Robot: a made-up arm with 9 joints.
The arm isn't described. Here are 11 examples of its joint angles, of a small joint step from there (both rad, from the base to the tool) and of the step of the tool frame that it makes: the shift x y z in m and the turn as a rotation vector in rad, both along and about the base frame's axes.
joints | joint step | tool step
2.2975 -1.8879 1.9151 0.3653 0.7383 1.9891 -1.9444 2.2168 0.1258 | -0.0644 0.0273 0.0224 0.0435 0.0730 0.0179 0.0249 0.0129 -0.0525 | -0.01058 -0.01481 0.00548 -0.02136 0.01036 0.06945
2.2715 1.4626 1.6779 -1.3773 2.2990 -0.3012 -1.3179 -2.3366 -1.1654 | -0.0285 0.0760 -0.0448 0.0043 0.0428 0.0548 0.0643 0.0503 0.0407 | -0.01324 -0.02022 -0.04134 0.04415 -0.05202 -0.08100
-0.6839 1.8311 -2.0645 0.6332 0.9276 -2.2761 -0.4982 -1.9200 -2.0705 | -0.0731 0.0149 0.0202 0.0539 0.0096 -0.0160 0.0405 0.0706 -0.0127 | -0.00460 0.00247 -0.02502 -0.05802 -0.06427 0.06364
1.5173 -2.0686 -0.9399 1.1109 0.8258 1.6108 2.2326 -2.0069 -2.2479 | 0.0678 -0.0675 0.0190 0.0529 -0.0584 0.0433 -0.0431 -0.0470 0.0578 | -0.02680 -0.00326 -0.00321 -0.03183 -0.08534 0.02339
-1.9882 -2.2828 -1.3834 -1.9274 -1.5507 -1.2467 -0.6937 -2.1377 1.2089 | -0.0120 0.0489 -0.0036 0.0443 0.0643 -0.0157 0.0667 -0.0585 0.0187 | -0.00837 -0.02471 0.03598 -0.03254 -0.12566 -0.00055
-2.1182 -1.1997 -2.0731 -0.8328 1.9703 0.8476 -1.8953 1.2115 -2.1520 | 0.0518 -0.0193 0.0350 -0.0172 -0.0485 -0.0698 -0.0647 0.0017 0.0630 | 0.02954 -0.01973 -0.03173 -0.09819 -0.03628 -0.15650
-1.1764 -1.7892 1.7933 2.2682 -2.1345 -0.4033 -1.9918 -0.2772 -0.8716 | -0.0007 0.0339 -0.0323 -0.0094 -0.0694 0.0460 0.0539 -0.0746 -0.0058 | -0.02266 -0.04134 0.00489 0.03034 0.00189 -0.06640
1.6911 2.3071 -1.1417 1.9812 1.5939 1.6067 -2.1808 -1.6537 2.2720 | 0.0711 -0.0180 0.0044 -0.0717 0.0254 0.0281 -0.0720 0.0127 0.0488 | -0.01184 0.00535 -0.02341 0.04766 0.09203 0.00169
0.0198 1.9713 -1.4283 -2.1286 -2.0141 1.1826 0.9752 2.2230 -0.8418 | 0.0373 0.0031 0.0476 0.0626 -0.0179 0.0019 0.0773 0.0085 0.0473 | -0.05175 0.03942 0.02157 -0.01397 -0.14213 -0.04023
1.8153 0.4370 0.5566 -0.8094 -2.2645 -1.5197 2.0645 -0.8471 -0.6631 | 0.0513 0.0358 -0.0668 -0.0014 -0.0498 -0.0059 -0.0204 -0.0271 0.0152 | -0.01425 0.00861 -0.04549 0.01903 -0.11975 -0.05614
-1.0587 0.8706 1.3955 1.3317 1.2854 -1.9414 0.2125 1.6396 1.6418 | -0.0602 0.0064 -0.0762 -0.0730 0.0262 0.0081 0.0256 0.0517 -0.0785 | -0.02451 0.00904 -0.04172 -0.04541 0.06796 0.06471
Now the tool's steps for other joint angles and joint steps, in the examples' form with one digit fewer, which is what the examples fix.
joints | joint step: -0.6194 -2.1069 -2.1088 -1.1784 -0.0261 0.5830 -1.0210 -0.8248 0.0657 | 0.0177 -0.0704 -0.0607 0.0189 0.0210 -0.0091 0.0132 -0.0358 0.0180
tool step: 0.0035 -0.0058 -0.0006 0.1062 0.0283 0.0226
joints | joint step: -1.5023 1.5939 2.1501 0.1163 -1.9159 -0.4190 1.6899 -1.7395 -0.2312 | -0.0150 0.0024 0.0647 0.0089 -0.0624 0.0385 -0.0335 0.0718 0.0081
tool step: -0.0164 -0.0067 -0.0363 0.0787 0.0397 0.0439
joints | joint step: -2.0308 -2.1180 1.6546 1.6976 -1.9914 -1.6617 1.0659 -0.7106 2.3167 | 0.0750 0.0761 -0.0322 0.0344 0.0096 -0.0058 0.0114 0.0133 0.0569
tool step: -0.0131 -0.0157 0.0795 -0.0138 -0.1592 0.0042
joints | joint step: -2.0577 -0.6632 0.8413 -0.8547 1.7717 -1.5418 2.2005 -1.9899 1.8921 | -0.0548 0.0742 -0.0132 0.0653 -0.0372 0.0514 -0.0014 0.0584 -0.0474
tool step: -0.0179 0.0037 0.0087 -0.0049 -0.0436 -0.0552
